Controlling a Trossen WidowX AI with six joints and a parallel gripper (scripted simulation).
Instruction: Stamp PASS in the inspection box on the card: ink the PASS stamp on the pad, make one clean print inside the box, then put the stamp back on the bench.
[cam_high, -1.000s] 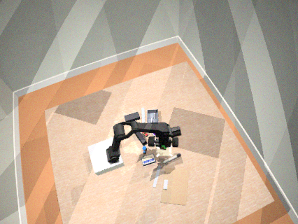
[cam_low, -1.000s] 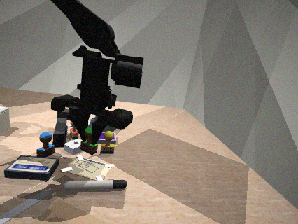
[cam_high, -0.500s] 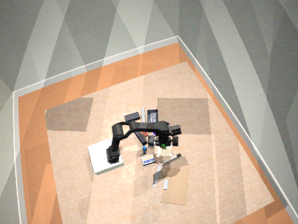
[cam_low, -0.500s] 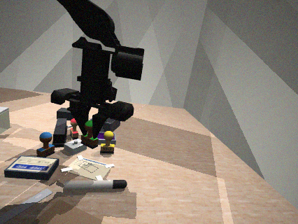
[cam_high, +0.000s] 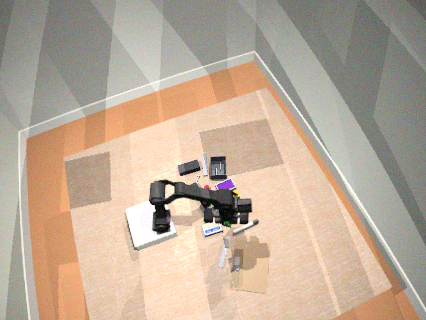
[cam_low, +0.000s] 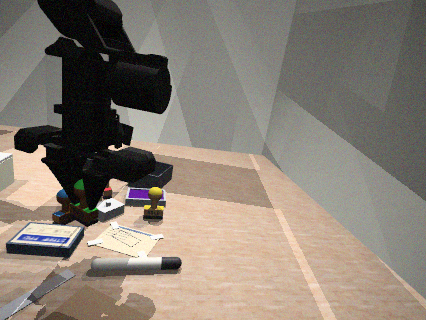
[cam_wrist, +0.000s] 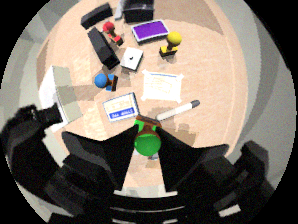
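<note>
My gripper tip is now 40 mm past the ruler, 100 mm to the left of it and 90 mm above it. Round my gripper tip: green-knobbed stamp right at my gripper tip; card 50 mm ahead, 60 mm to the left, 90 mm below; blue-and-white tin 70 mm behind, 30 mm to the left, 80 mm below.
</note>
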